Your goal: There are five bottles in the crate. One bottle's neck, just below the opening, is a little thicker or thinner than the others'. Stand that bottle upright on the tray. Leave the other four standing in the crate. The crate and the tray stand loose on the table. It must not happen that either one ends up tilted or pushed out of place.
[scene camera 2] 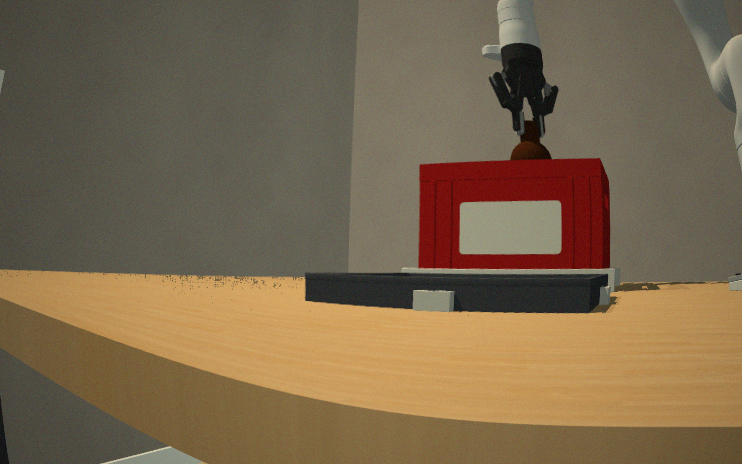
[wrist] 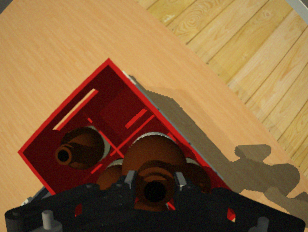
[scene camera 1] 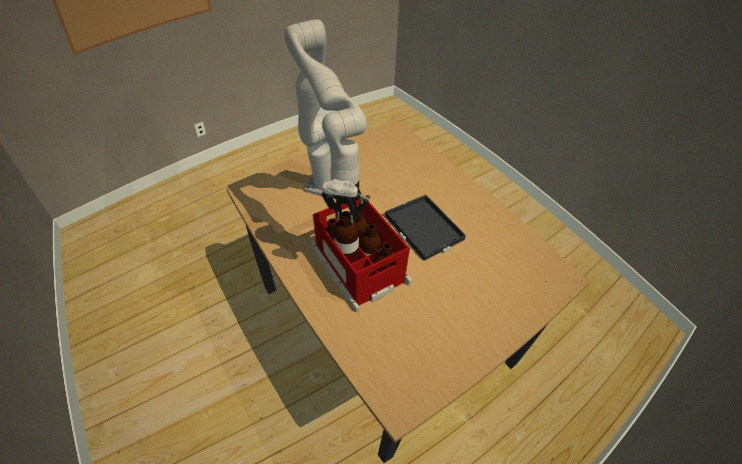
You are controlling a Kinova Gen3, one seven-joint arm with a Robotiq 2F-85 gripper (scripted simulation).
Labels:
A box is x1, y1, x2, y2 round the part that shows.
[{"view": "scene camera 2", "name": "my gripper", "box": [489, 43, 557, 137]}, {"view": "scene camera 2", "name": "dark grey tray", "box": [305, 272, 607, 312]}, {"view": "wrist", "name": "my gripper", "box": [4, 170, 305, 231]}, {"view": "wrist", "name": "red crate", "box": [18, 58, 234, 219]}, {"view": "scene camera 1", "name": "dark grey tray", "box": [385, 195, 465, 260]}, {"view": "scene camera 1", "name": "red crate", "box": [315, 202, 409, 305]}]

